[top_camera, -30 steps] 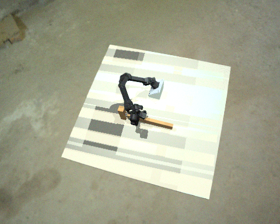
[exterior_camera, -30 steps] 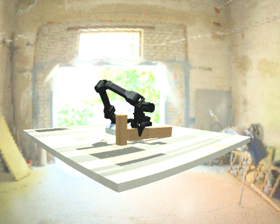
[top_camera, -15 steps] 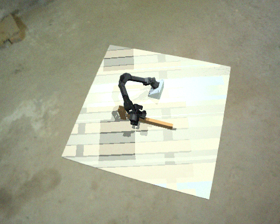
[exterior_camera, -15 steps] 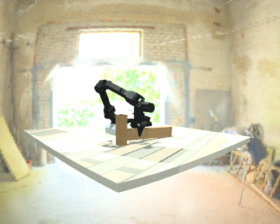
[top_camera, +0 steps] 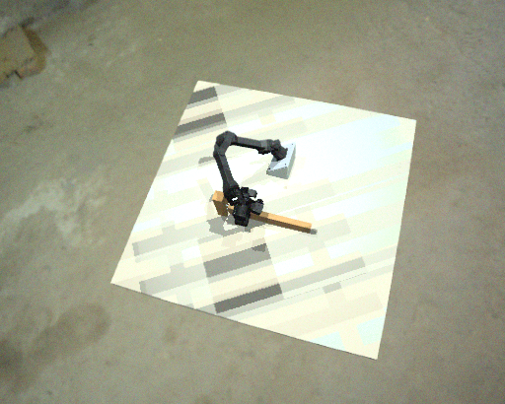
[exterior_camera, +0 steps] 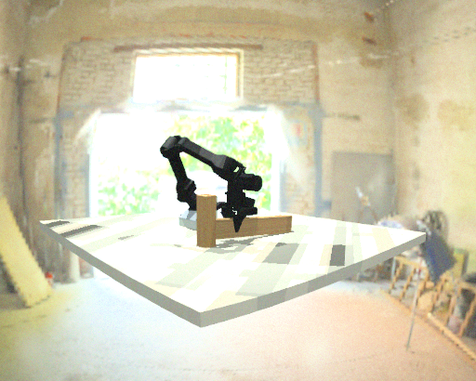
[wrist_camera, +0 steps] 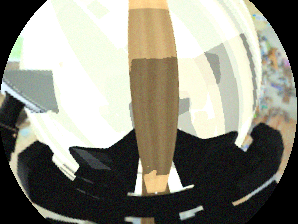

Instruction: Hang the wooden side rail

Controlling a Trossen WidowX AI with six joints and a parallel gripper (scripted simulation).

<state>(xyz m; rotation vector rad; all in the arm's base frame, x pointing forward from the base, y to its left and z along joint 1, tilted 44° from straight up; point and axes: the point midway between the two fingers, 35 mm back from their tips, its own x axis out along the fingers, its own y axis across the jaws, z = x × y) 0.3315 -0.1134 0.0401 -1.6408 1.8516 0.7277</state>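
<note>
Right now the wooden headboard post is 13 cm to the right of my gripper tip, 4 cm above it and 1 cm behind it.
</note>
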